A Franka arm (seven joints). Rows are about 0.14 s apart.
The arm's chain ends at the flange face. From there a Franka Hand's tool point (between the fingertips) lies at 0.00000 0.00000 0.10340 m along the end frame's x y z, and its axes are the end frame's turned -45 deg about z.
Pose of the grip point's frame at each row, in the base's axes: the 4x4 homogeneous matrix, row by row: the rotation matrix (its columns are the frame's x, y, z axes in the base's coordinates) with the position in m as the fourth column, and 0 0 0 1 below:
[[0.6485 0.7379 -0.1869 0.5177], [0.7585 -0.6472 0.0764 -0.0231], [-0.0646 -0.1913 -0.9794 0.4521], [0 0 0 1]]
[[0.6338 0.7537 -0.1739 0.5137], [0.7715 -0.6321 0.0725 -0.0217], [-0.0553 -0.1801 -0.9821 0.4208], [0 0 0 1]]
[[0.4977 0.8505 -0.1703 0.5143], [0.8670 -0.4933 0.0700 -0.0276], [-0.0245 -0.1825 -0.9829 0.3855], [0 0 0 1]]
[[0.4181 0.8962 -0.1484 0.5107], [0.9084 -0.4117 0.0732 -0.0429], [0.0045 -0.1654 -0.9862 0.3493], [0 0 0 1]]
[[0.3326 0.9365 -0.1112 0.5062], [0.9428 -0.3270 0.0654 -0.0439], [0.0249 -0.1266 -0.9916 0.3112], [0 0 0 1]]
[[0.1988 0.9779 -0.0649 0.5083], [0.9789 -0.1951 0.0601 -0.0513], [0.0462 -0.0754 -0.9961 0.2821], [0 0 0 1]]
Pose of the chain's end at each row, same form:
[[0.9803 0.0632 -0.1869 0.5370], [0.0787 -0.9940 0.0764 -0.0310], [-0.1809 -0.0896 -0.9794 0.5534], [0 0 0 1]]
[[0.9811 0.0848 -0.1739 0.5317], [0.0986 -0.9925 0.0725 -0.0292], [-0.1665 -0.0882 -0.9821 0.5223], [0 0 0 1]]
[[0.9533 0.2495 -0.1703 0.5319], [0.2642 -0.9619 0.0700 -0.0348], [-0.1464 -0.1117 -0.9829 0.4871], [0 0 0 1]]
[[0.9294 0.3381 -0.1484 0.5260], [0.3512 -0.9335 0.0732 -0.0505], [-0.1138 -0.1201 -0.9862 0.4513], [0 0 0 1]]
[[0.8974 0.4270 -0.1112 0.5177], [0.4354 -0.8979 0.0654 -0.0507], [-0.0719 -0.1071 -0.9916 0.4137], [0 0 0 1]]
[[0.8321 0.5509 -0.0649 0.5150], [0.5542 -0.8301 0.0601 -0.0575], [-0.0206 -0.0860 -0.9961 0.3851], [0 0 0 1]]

